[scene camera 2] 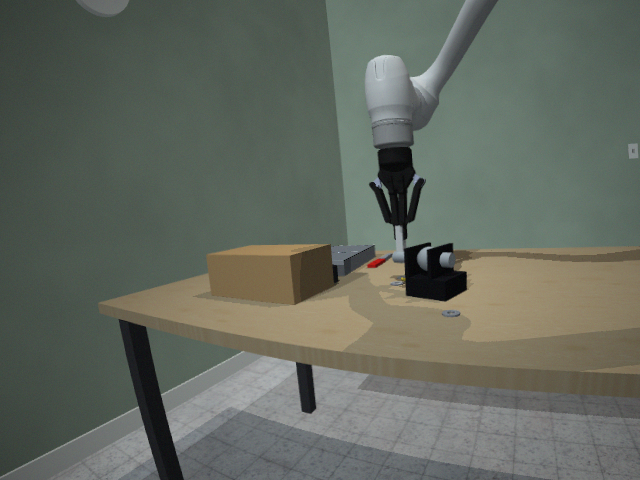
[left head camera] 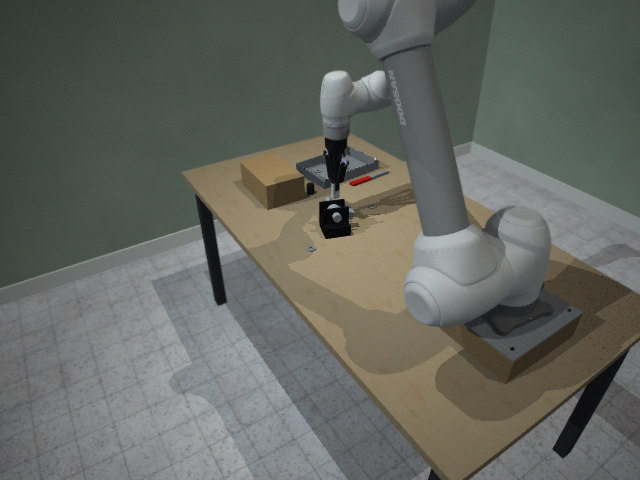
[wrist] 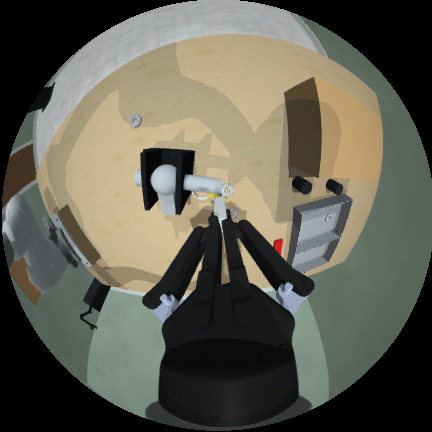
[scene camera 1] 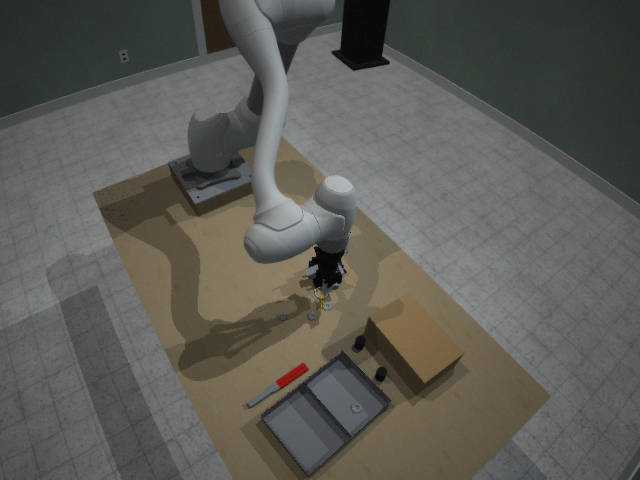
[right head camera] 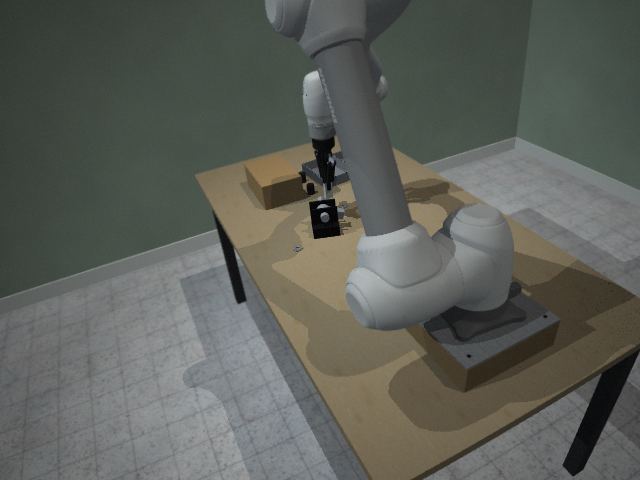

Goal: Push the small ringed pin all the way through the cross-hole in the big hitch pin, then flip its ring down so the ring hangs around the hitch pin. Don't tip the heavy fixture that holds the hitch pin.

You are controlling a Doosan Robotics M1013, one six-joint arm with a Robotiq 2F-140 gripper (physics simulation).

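Pixels of known places: gripper, fingertip midpoint: (scene camera 2: 401, 254) (left head camera: 335, 197) (wrist: 220, 203) (scene camera 1: 326, 291) (right head camera: 328, 197); arm's base at its link origin: (left head camera: 503, 304) (wrist: 63, 243) (scene camera 1: 213, 169) (right head camera: 473, 308).
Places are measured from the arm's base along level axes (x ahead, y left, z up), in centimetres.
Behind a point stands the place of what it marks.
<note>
The black fixture (left head camera: 336, 230) @[z -4.9, x 56.8, y 20.5 cm] (right head camera: 326, 230) @[z -5.0, x 56.7, y 19.9 cm] (scene camera 2: 436, 286) @[z -5.1, x 59.5, y 23.9 cm] (wrist: 147, 185) @[z 1.3, x 60.3, y 18.7 cm] stands upright. It holds the light grey hitch pin (left head camera: 337, 217) @[z -0.3, x 57.6, y 19.8 cm] (right head camera: 324, 217) @[z -0.4, x 57.6, y 19.9 cm] (scene camera 2: 447, 259) @[z -0.5, x 58.1, y 21.0 cm] (wrist: 200, 183) @[z 0.3, x 68.2, y 17.9 cm] horizontally. The small ringed pin shows a pale ring (wrist: 200, 196) @[z -7.0, x 66.9, y 12.5 cm] and a yellow part (scene camera 1: 321, 299) @[z -6.7, x 69.9, y 13.0 cm] (scene camera 2: 403, 279) @[z -7.0, x 71.6, y 12.3 cm] (wrist: 212, 195) @[z -6.4, x 69.5, y 13.1 cm], low beneath the hitch pin's free end. I cannot tell whether it is in the cross-hole, which is unclear. My gripper (left head camera: 336, 187) @[z -0.9, x 71.0, y 13.9 cm] (right head camera: 326, 187) @[z -0.9, x 71.0, y 13.9 cm] (scene camera 2: 399, 231) (wrist: 220, 203) @[z -0.9, x 71.0, y 13.9 cm] points down, shut and empty. A narrow pale piece at its fingertips extends down to or just above the hitch pin's free end; contact is unclear.
Loose washers (left head camera: 310, 248) @[z -7.5, x 53.8, y 31.5 cm] (scene camera 1: 282, 316) (scene camera 2: 450, 313) @[z -7.3, x 54.1, y 32.5 cm] (wrist: 135, 120) @[z -7.4, x 54.9, y 30.6 cm] lie around the fixture. A cardboard-coloured box (scene camera 1: 416, 338) @[z 2.2, x 98.8, y 28.2 cm] (scene camera 2: 258, 273) @[z -1.7, x 93.1, y 36.4 cm], two black cylinders, a divided grey tray (scene camera 1: 368, 375) @[z -4.0, x 100.2, y 11.5 cm] and a red-handled tool (scene camera 1: 292, 375) @[z -6.7, x 89.2, y -6.8 cm] are farther out on the table.
</note>
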